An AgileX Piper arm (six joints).
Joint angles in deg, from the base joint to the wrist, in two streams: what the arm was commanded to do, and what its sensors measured. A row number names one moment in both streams.
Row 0, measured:
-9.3 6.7 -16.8 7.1 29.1 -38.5
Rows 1 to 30, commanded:
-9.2 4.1 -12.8 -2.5 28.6 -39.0
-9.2 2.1 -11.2 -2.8 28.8 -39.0
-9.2 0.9 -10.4 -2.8 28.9 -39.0
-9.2 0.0 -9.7 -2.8 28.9 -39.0
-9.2 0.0 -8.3 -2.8 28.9 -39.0
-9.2 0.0 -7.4 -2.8 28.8 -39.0
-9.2 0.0 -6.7 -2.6 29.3 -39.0
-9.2 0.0 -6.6 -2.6 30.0 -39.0
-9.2 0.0 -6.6 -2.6 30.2 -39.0
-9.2 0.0 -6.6 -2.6 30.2 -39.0
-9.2 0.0 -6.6 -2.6 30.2 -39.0
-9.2 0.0 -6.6 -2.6 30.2 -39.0
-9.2 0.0 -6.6 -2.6 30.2 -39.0
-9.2 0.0 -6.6 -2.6 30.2 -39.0
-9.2 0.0 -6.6 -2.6 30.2 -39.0
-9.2 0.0 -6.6 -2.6 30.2 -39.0
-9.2 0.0 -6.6 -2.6 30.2 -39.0
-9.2 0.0 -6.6 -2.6 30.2 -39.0
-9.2 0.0 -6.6 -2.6 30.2 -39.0
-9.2 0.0 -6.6 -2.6 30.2 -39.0
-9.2 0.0 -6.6 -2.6 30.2 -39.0
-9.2 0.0 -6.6 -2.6 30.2 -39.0
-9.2 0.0 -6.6 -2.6 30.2 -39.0
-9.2 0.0 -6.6 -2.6 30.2 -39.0
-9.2 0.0 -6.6 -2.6 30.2 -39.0
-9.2 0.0 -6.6 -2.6 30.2 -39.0
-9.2 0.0 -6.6 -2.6 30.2 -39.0
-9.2 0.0 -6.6 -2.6 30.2 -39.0
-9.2 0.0 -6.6 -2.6 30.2 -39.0
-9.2 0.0 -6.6 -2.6 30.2 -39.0
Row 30, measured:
-9.3 0.1 -6.9 -2.3 30.0 -38.7
